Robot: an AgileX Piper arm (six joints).
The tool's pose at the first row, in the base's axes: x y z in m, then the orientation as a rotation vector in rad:
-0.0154 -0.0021 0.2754 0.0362 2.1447 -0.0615
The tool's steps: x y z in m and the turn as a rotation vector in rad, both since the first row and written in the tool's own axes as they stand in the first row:
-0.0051 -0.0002 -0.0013 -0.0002 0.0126 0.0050
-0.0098 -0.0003 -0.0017 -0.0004 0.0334 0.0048
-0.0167 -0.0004 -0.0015 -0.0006 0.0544 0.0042
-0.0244 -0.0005 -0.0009 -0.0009 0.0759 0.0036
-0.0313 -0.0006 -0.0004 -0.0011 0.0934 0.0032
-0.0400 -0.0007 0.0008 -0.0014 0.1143 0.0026
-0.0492 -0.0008 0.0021 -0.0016 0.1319 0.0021
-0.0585 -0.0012 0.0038 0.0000 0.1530 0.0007
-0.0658 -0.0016 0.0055 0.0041 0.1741 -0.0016
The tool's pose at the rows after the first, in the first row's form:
-0.0137 -0.0022 0.2804 0.0419 2.1571 -0.0583
-0.0115 -0.0023 0.2846 0.0424 2.1779 -0.0580
-0.0076 -0.0024 0.2902 0.0425 2.1990 -0.0580
-0.0029 -0.0026 0.2964 0.0425 2.2205 -0.0579
0.0012 -0.0027 0.3019 0.0426 2.2380 -0.0578
0.0070 -0.0029 0.3086 0.0426 2.2589 -0.0576
0.0131 -0.0031 0.3156 0.0426 2.2765 -0.0575
0.0195 -0.0036 0.3225 0.0429 2.2976 -0.0600
0.0249 -0.0041 0.3277 0.0436 2.3187 -0.0657

